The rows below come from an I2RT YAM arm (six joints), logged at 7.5 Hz.
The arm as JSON. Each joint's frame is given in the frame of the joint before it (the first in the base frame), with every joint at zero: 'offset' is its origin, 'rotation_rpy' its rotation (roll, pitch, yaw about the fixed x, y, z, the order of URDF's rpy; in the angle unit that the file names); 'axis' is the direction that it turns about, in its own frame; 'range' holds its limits. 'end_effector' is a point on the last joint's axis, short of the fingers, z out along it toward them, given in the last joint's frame.
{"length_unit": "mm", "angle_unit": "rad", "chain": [
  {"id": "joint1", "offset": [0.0, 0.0, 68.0], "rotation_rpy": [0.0, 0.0, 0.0], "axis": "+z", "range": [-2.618, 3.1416]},
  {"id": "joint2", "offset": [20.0, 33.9, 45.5], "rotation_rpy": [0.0, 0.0, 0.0], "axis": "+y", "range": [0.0, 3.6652]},
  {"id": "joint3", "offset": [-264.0, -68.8, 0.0], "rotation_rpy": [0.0, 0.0, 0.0], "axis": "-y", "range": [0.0, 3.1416]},
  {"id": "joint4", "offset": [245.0, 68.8, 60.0], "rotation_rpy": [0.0, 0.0, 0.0], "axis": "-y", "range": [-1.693, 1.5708]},
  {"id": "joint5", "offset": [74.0, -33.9, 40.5], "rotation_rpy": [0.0, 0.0, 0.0], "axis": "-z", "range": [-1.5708, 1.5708]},
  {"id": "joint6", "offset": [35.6, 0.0, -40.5], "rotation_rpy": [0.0, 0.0, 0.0], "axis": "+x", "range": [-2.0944, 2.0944]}
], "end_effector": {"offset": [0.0, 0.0, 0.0], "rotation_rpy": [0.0, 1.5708, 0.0]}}
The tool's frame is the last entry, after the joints.
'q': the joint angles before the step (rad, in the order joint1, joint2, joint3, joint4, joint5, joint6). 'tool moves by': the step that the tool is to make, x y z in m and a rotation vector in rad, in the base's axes. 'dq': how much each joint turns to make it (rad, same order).
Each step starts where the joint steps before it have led.
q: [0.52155 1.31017 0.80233 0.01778 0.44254 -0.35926]
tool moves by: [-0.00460 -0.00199 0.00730 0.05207 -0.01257 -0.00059]
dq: [0.00001 -0.03243 -0.00048 -0.01122 -0.01741 0.03832]
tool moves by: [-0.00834 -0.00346 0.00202 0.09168 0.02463 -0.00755]
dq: [0.00000 -0.04110 -0.01358 -0.03991 -0.03532 0.09262]
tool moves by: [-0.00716 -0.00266 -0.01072 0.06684 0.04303 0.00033]
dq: [-0.00002 -0.02051 -0.04379 -0.00781 -0.03820 0.07468]
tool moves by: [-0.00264 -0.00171 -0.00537 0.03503 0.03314 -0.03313]
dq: [-0.00001 -0.00335 -0.01186 -0.02393 0.00493 0.06097]
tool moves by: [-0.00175 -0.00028 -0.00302 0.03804 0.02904 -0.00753]
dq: [0.00002 -0.00166 -0.00458 -0.01933 -0.01865 0.04709]
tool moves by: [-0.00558 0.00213 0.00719 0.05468 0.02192 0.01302]
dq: [0.01386 -0.02478 0.01778 -0.05045 -0.03082 0.05215]
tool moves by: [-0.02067 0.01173 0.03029 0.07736 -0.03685 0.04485]
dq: [0.08502 -0.08028 0.05572 -0.08193 0.01095 0.06202]
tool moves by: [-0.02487 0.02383 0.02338 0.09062 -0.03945 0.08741]
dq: [0.14435 -0.03887 0.04751 -0.02094 0.02927 0.06980]
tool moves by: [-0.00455 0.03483 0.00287 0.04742 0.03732 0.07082]
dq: [0.10866 0.09230 0.06718 0.00856 0.00711 0.07481]
